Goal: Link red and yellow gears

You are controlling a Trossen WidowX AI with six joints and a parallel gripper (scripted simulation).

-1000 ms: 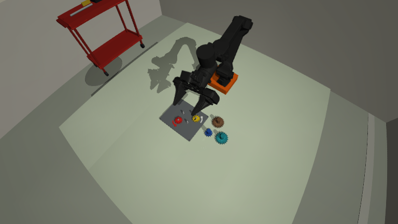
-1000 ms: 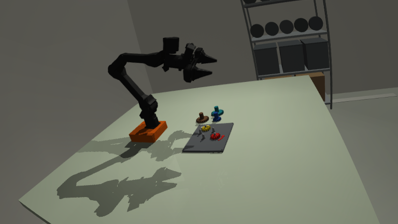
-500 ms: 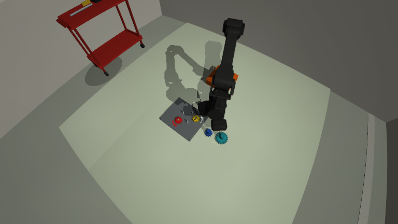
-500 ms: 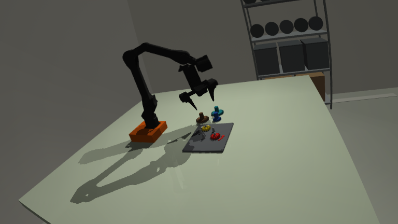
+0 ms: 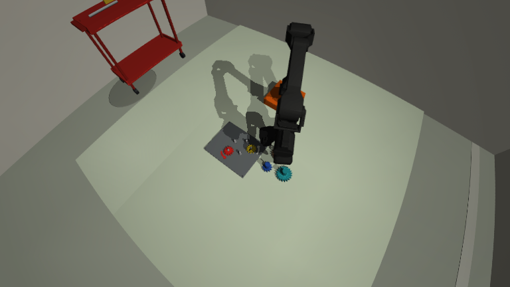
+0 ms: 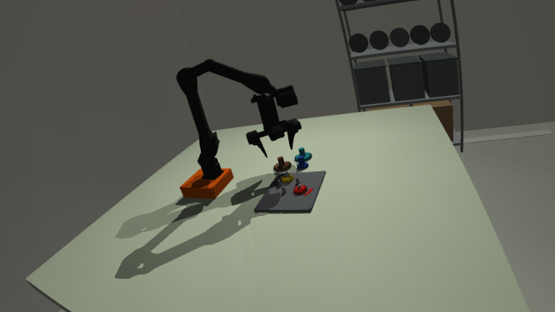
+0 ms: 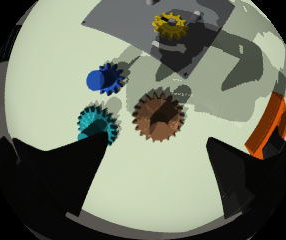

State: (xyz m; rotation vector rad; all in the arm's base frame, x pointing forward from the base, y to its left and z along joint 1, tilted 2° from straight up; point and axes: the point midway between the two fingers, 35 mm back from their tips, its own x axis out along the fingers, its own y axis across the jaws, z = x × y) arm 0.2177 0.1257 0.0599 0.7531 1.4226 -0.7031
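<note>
Now: the brown gear 4 cm below my gripper tip. Also, from my gripper tip: small blue gear: 8 cm ahead, 4 cm below; then yellow gear: 10 cm to the right, 6 cm ahead, 4 cm below; then teal gear: 7 cm to the left, 6 cm ahead, 4 cm below.
</note>
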